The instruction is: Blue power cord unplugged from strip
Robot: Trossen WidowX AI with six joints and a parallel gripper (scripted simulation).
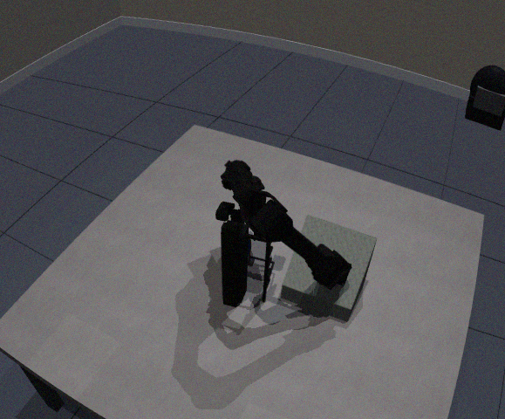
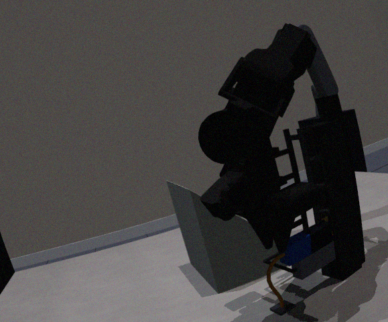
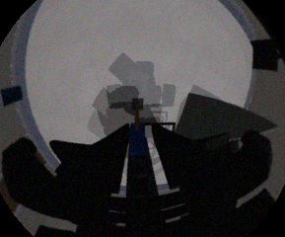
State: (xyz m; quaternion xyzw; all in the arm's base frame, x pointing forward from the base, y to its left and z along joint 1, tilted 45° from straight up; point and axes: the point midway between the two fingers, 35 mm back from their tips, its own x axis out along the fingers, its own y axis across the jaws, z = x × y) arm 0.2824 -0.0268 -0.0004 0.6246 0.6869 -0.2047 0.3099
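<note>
Now: the blue plug 5 cm to the left of my gripper tip and 1 cm behind it. The rest, counted from my gripper tip: dark foot (10 cm below, 1 cm to the right).
</note>
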